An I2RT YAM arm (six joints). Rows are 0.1 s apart.
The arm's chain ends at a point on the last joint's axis. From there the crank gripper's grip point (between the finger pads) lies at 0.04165 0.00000 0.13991 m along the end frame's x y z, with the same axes.
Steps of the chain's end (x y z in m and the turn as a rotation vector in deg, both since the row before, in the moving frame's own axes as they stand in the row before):
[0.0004 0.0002 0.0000 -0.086 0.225 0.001]
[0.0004 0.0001 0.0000 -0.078 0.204 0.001]
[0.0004 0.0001 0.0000 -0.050 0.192 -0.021]
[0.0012 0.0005 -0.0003 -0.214 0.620 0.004]
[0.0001 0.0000 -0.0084 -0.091 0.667 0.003]
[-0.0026 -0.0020 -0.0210 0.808 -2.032 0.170]
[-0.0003 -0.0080 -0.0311 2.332 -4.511 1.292]
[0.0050 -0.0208 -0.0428 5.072 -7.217 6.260]
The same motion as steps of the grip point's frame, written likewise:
[0.0009 0.0004 -0.0002 -0.086 0.225 0.001]
[0.0009 0.0003 -0.0001 -0.078 0.204 0.001]
[0.0009 0.0002 -0.0001 -0.050 0.192 -0.021]
[0.0027 0.0010 -0.0008 -0.214 0.620 0.004]
[0.0017 0.0002 -0.0089 -0.091 0.667 0.003]
[-0.0076 -0.0039 -0.0196 0.808 -2.032 0.170]
[-0.0114 -0.0129 -0.0284 2.332 -4.511 1.292]
[-0.0124 -0.0298 -0.0390 5.072 -7.217 6.260]

